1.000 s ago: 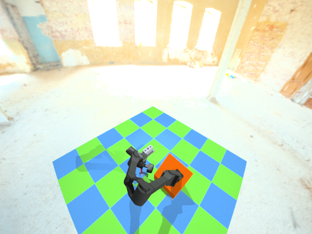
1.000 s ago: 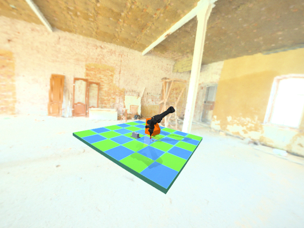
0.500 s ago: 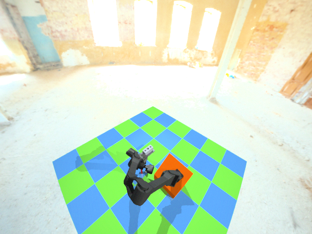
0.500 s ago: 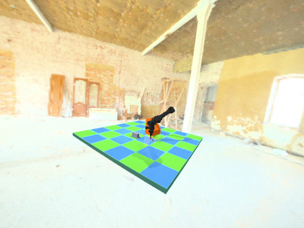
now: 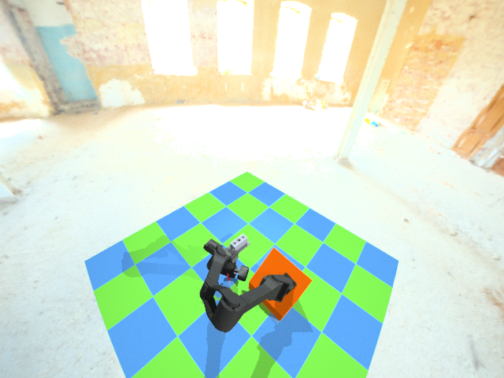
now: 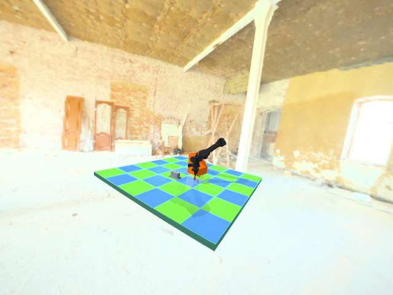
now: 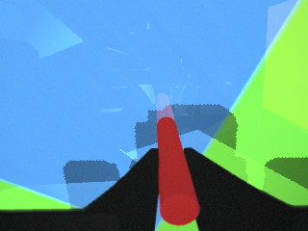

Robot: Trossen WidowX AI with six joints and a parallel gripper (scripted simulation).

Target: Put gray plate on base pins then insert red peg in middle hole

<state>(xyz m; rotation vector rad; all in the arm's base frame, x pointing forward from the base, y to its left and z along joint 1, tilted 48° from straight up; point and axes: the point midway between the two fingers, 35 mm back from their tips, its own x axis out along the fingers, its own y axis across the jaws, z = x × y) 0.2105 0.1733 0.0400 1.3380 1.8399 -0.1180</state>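
Now: the gray plate 160 mm to the right of my gripper tip and 130 mm ahead of it. Round my gripper tip: red peg: right at my gripper tip; then gray base: 160 mm to the right, 130 mm ahead, 30 mm below.
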